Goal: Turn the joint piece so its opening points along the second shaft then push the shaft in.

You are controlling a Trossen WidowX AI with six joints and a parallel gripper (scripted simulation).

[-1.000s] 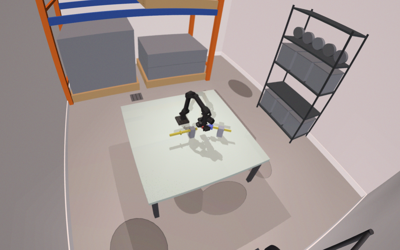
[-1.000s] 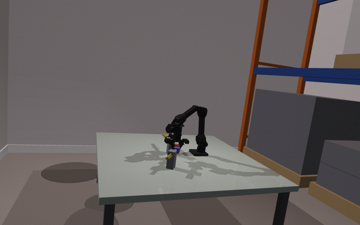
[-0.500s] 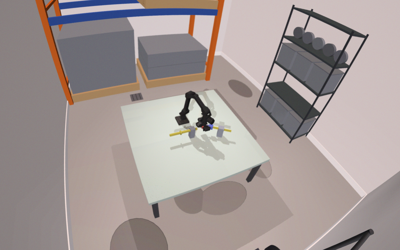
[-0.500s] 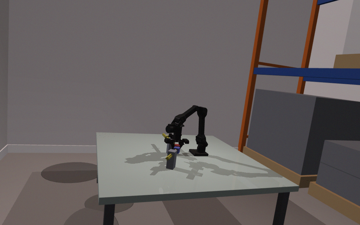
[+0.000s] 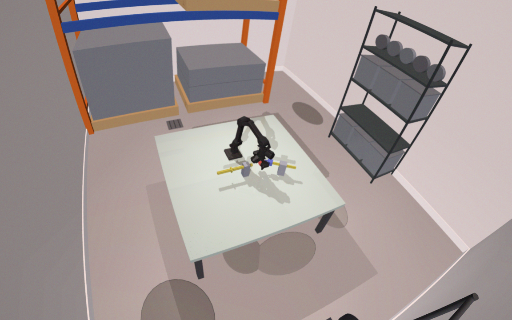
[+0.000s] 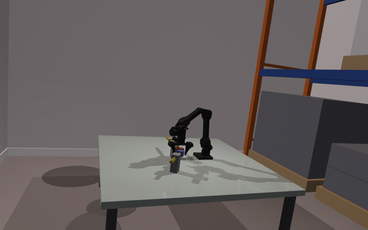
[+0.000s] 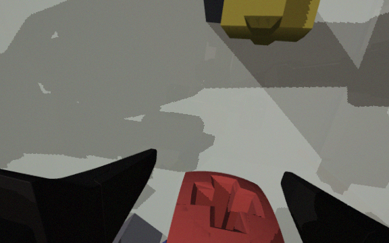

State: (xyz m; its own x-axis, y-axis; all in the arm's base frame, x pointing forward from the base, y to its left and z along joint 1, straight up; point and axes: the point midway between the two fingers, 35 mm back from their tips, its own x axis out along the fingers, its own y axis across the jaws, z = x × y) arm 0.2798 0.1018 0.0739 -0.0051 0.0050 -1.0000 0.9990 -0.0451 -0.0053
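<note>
Right now the red joint piece is 2 cm to the left of my gripper tip and 4 cm above it.
</note>
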